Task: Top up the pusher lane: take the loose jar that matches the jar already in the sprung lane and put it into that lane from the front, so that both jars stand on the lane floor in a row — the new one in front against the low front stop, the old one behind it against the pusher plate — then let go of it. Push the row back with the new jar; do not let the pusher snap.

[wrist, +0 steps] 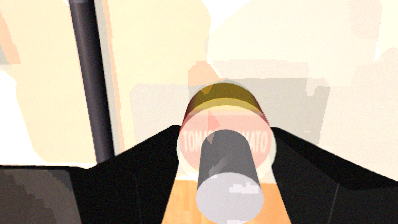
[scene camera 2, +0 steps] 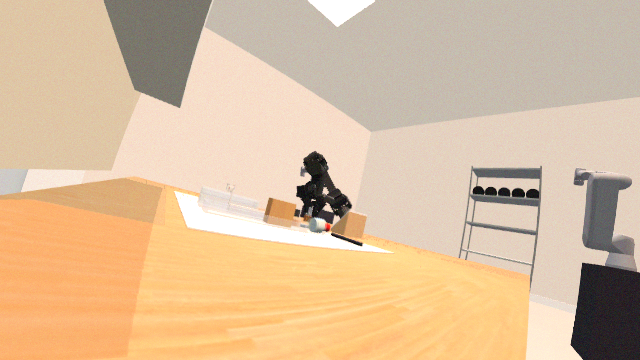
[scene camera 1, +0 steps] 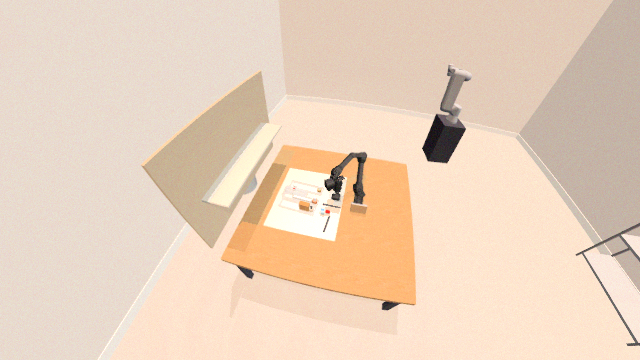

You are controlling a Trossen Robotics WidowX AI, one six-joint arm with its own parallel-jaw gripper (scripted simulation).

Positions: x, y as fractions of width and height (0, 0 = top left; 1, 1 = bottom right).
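You'd find my gripper (scene camera 2: 0.48, 0.60) (wrist: 0.56, 0.60) here, I can see it.
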